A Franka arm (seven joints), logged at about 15 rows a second.
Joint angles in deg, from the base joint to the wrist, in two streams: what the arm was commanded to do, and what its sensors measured. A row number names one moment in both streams.
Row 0, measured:
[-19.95 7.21 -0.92 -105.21 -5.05 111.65 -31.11]
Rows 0 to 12, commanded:
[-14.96 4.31 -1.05 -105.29 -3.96 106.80 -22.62]
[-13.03 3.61 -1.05 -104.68 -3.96 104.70 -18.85]
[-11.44 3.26 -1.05 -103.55 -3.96 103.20 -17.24]
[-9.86 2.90 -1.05 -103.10 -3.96 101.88 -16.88]
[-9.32 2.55 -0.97 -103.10 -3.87 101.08 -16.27]
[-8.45 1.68 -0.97 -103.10 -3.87 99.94 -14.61]
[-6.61 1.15 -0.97 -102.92 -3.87 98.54 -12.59]
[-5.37 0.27 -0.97 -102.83 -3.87 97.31 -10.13]
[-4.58 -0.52 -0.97 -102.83 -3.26 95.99 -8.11]
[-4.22 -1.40 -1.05 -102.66 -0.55 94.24 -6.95]
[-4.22 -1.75 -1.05 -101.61 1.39 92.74 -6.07]
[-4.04 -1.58 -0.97 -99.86 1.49 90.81 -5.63]
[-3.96 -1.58 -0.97 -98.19 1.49 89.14 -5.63]
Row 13, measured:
[-4.34 -1.32 -0.51 -101.39 -0.08 93.13 -6.70]
